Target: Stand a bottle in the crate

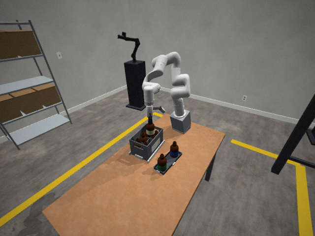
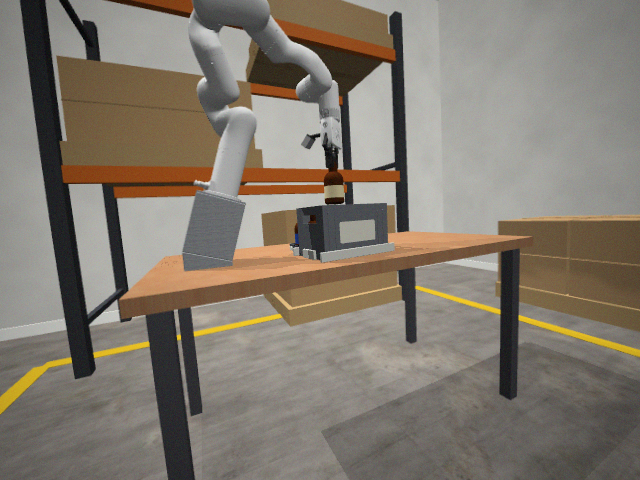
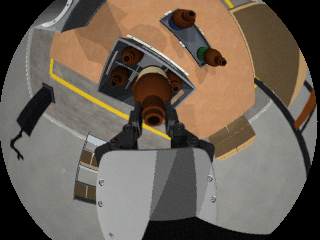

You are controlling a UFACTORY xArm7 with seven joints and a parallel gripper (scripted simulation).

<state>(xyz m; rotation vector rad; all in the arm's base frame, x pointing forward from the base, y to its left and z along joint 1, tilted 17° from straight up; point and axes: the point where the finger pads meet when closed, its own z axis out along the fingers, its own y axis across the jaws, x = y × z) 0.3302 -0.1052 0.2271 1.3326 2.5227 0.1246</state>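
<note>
My hand is 70 mm above the bottle. From my hand the other things lie so: crate 250 mm below, 40 mm to the right; dark tray 320 mm below, 200 mm to the left, 60 mm ahead.
</note>
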